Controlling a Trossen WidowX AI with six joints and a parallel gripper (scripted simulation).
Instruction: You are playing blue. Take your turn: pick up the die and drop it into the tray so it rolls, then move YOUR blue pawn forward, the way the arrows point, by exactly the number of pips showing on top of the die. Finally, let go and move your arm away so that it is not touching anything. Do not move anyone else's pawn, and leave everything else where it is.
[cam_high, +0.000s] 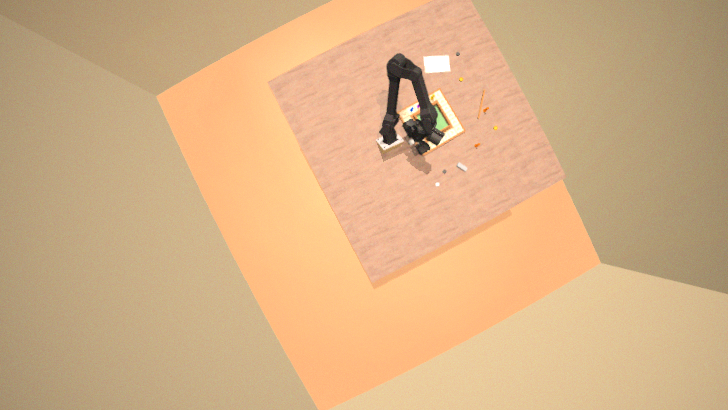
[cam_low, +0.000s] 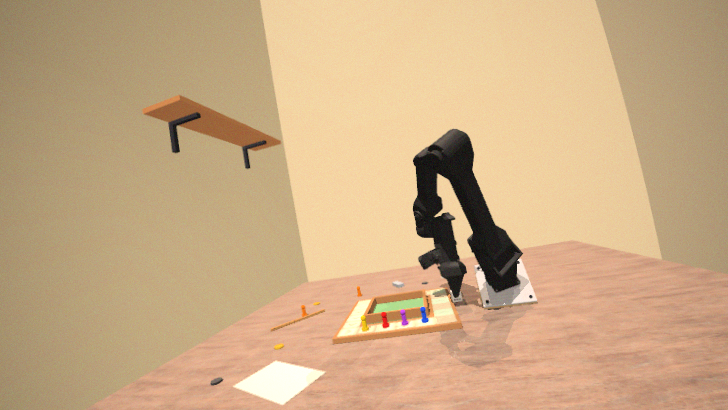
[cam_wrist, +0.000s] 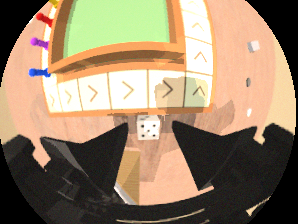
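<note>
Now: the blue pawn 150 mm to the left of my gripper tip, 100 mm ahead of it and 10 mm above it. From my gripper tip the other things lie so: green tray (160 mm ahead, 30 mm to the left, 10 mm below); purple pawn (150 mm to the left, 150 mm ahead, 10 mm above); white die (right at my gripper tip).
</note>
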